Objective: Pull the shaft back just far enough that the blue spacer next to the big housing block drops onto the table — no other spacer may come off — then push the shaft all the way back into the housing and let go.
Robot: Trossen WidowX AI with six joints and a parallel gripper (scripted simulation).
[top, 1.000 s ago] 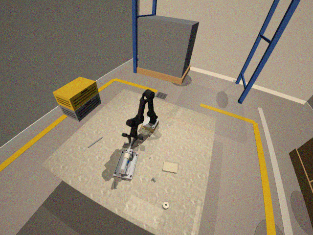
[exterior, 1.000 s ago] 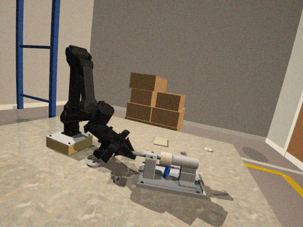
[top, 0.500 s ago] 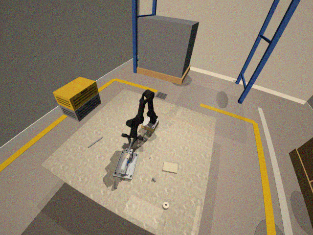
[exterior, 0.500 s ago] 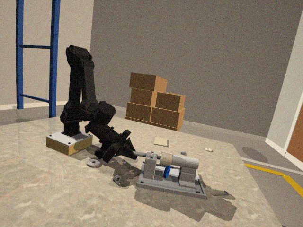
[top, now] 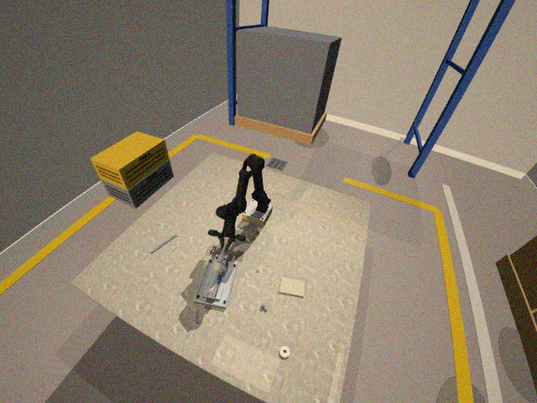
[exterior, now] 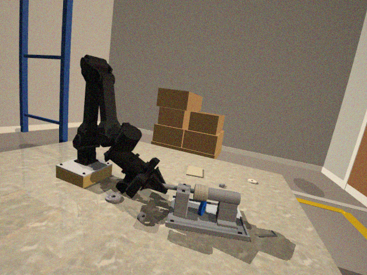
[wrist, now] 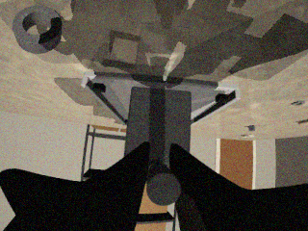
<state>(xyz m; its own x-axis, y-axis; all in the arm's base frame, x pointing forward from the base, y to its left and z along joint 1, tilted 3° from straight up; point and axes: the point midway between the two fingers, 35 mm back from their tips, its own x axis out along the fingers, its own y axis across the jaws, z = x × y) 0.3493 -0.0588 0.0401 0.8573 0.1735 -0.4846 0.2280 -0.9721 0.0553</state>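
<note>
My gripper tip is now 7 cm short of the grey shaft, 2 cm to the right of it and 2 cm below it. The rest, counted from my gripper tip: blue spacer 11 cm ahead, 3 cm to the left, 3 cm below; grey washer 17 cm behind, 3 cm to the right, 6 cm below; nut 4 cm behind, 8 cm to the right, 5 cm below.
</note>
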